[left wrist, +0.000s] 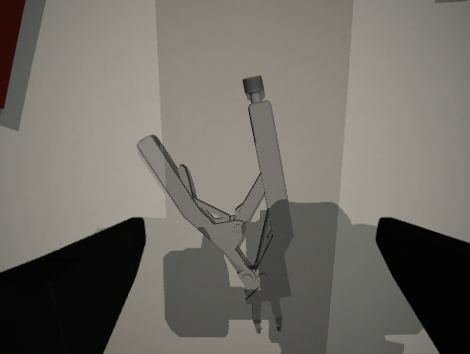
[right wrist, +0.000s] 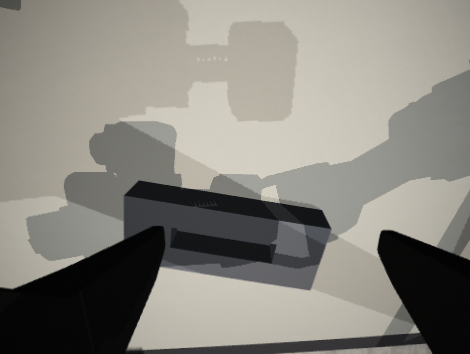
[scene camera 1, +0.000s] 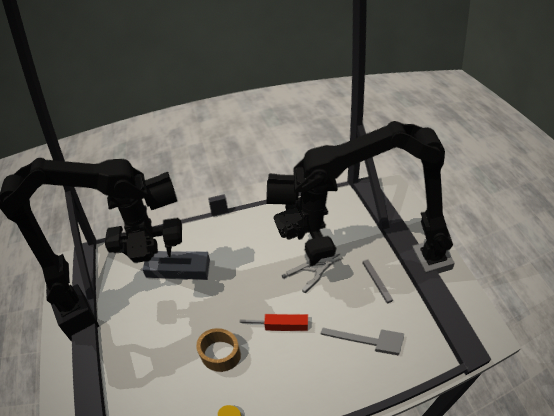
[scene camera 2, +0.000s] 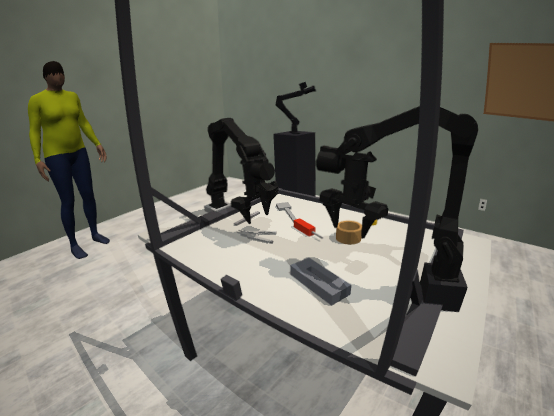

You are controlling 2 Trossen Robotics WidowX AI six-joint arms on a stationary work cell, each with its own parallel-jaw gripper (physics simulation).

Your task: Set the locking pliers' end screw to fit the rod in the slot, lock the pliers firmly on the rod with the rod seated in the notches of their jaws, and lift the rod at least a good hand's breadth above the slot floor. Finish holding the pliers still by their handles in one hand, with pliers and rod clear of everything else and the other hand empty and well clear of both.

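The grey locking pliers lie on the table with handles spread. Their knurled end screw points up in the left wrist view, the jaws down. My left gripper is open above the pliers, which show between its fingers but are not held. The dark slotted block stands flat. Its slot looks dark; I cannot make out the rod inside. My right gripper is open and empty above the block.
A flat grey bar lies right of the pliers in scene camera 1. Nearer the front are a red-handled screwdriver, a grey spatula-like tool, a tan ring and a yellow disc. Dark frame posts border the table.
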